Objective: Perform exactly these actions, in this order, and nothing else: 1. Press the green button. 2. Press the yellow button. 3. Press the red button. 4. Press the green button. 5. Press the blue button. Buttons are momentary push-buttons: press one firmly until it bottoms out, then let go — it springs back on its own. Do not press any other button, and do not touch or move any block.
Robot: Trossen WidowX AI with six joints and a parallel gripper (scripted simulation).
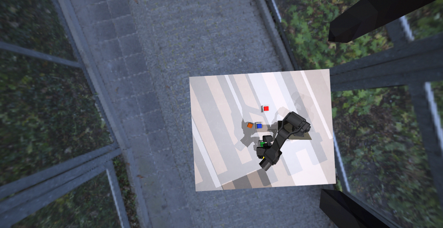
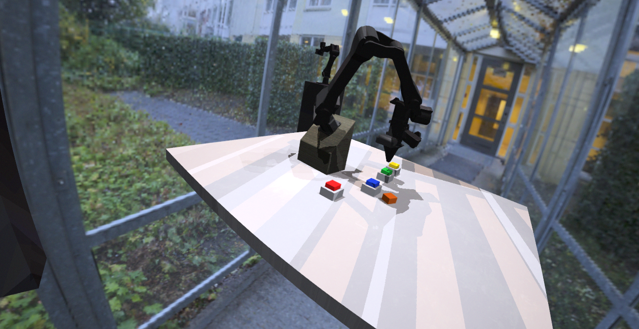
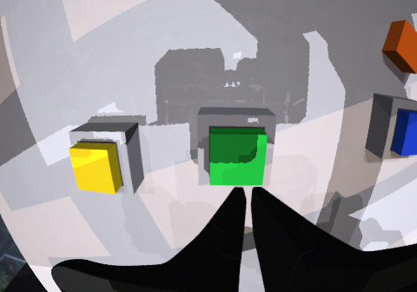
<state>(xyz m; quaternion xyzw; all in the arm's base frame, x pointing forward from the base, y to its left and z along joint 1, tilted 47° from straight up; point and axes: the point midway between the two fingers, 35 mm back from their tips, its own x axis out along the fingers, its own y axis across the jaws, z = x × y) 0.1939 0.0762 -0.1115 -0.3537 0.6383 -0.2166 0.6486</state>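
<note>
Right now the green button is 40 mm below my gripper tip. From my gripper tip the other things lie so: blue button (130 mm to the right, 40 mm below, 40 mm ahead); orange block (130 mm to the right, 110 mm ahead, 60 mm below); yellow button (100 mm to the left, 40 mm below, 20 mm behind).
</note>
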